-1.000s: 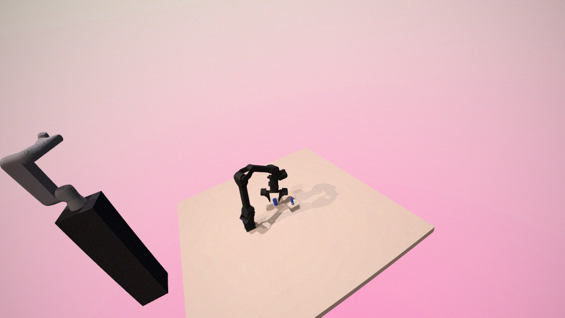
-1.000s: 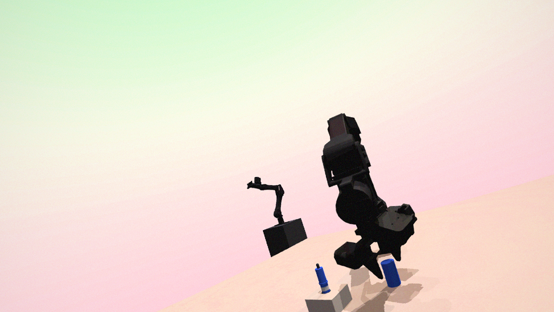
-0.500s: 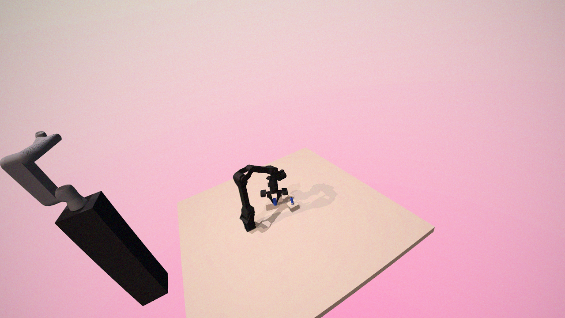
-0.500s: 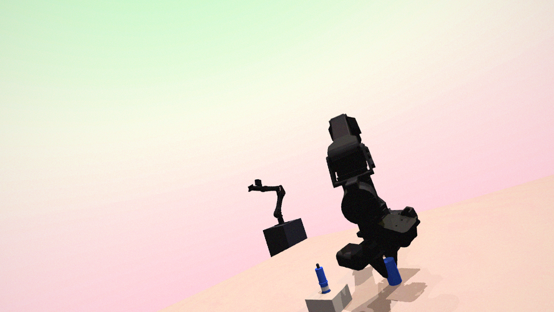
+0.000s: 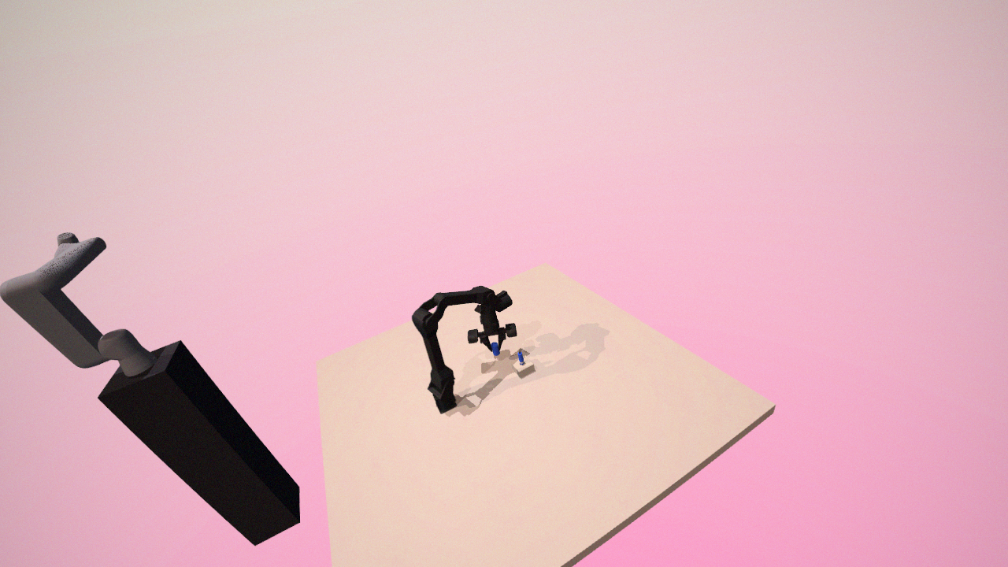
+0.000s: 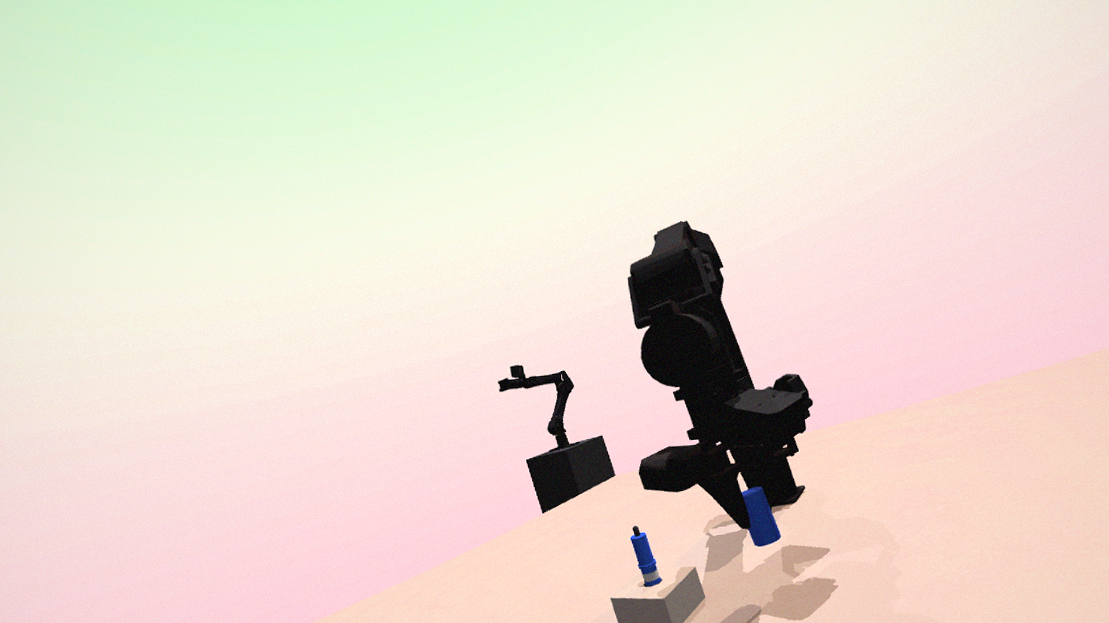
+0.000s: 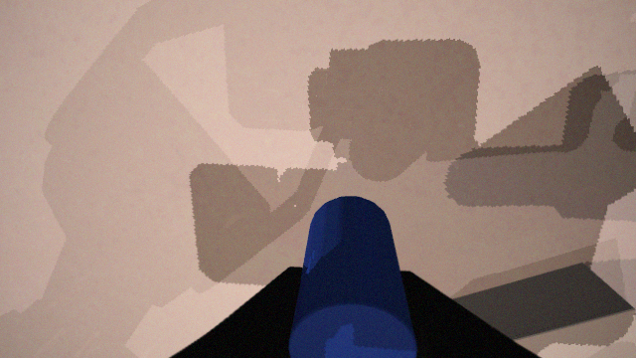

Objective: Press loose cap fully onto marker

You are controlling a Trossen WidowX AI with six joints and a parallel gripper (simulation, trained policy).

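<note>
Now: the blue marker 6 cm ahead of my gripper tip, 10 cm to the right of it and 1 cm above it. Round my gripper tip: blue cap (1 cm above); holder block (6 cm ahead, 10 cm to the right, 5 cm below).
</note>
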